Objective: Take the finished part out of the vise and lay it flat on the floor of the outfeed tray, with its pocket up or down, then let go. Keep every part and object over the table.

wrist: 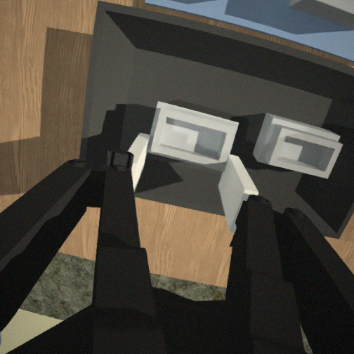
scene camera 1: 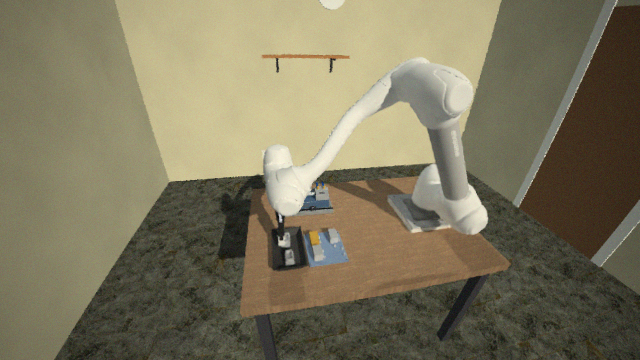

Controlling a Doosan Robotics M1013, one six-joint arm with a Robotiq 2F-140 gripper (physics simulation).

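Pixels of known places: gripper, fingertip midpoint: (scene camera 1: 281, 239); arm's base, link origin: (scene camera 1: 422, 210).
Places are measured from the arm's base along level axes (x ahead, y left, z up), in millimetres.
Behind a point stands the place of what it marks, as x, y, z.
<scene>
The finished part (scene camera 1: 284, 243) (wrist: 194, 156), a pale block with a rectangular pocket facing up, is between the two light finger pads. My gripper (scene camera 1: 281, 239) @[757, 213, 21] (wrist: 185, 160) is shut on it and points down into the outfeed tray (scene camera 1: 274, 252) @[782, 276, 7] (wrist: 111, 85), a dark open box. The part looks level and is low inside the tray's left end in the wrist view; whether it touches the floor cannot be told. A second pocketed part (scene camera 1: 289, 257) @[717, 301, 3] (wrist: 306, 155) lies in the tray beside it, apart from it, pocket up. The vise (scene camera 1: 314, 205) @[598, -53, 10] stands behind, partly hidden by the arm.
A blue plate (scene camera 1: 336, 257) @[516, 289, -20] (wrist: 320, 36) lies right beside the tray in the scene view. It carries an orange block (scene camera 1: 314, 238) @[608, 205, 16] and two grey blocks (scene camera 1: 318, 252) @[595, 290, 16] (scene camera 1: 333, 236) @[521, 196, 15]. The tray's walls stand close around the fingers. The table's left edge is near the tray.
</scene>
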